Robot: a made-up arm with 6 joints. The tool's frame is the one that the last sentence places. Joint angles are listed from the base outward.
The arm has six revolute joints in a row. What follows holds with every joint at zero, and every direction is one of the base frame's.
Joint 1 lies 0.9 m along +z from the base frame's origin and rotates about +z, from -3.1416 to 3.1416 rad.
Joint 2 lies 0.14 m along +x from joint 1 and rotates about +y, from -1.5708 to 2.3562 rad.
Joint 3 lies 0.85 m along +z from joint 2 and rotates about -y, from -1.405 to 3.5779 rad.
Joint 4 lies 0.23 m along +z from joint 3 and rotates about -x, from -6.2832 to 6.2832 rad.
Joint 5 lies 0.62 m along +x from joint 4 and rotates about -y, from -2.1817 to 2.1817 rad.
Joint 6 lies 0.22 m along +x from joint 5 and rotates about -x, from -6.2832 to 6.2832 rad.
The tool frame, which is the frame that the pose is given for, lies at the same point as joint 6; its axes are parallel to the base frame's.
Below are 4 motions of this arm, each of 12 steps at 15 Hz.
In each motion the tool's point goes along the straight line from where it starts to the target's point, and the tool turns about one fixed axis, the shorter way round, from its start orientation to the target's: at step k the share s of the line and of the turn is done. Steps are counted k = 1, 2, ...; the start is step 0. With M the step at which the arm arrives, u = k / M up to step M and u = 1 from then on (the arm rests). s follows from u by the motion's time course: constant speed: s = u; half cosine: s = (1 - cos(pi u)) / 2; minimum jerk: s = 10 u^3 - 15 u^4 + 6 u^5.
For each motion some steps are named. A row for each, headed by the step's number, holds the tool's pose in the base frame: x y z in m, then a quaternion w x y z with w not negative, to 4 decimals.
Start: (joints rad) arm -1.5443 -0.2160 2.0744 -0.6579 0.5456 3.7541
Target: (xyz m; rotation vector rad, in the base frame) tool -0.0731 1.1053 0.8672 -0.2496 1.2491 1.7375
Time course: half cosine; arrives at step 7
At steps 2, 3, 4, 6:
2: -0.0879 0.8685 1.8897 0.5702 0.0721 -0.0394 0.8174
3: -0.0843 0.9270 1.6372 0.5650 0.0291 0.1031 0.8181
4: -0.0802 0.9919 1.3569 0.5446 -0.0194 0.2585 0.7976
6: -0.0740 1.0909 0.9296 0.4852 -0.0918 0.4804 0.7248

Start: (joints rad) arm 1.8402 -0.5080 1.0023 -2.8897 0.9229 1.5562
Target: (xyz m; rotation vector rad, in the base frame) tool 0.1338 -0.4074 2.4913 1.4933 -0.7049 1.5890
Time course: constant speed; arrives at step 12
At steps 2, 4, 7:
2: 0.1213 -0.2895 2.4133 0.3506 0.6321 0.2402 0.6479
4: 0.1238 -0.3131 2.4289 0.3717 0.6388 0.1368 0.6596
7: 0.1275 -0.3485 2.4523 0.3954 0.6352 -0.0207 0.6631

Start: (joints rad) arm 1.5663 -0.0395 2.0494 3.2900 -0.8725 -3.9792
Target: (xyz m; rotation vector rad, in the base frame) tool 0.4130 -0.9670 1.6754 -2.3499 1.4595 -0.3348
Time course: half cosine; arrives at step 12
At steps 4, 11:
4: 0.0825 -0.7031 2.0797 0.1825 -0.6939 0.6366 -0.2826
11: 0.4055 -0.9610 1.6846 0.1769 -0.8275 0.5187 -0.1221

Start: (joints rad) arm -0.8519 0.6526 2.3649 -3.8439 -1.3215 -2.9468
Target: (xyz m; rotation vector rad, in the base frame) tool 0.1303 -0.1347 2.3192 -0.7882 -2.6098 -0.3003
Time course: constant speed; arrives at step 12
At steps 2, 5, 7, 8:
2: 0.0299 -0.2061 2.2094 0.0881 -0.1201 -0.9867 -0.0656
5: 0.0600 -0.1846 2.2424 0.1217 -0.1694 -0.9748 -0.0785
7: 0.0801 -0.1704 2.2643 0.1439 -0.2020 -0.9649 -0.0869
8: 0.0901 -0.1632 2.2753 0.1549 -0.2181 -0.9592 -0.0911

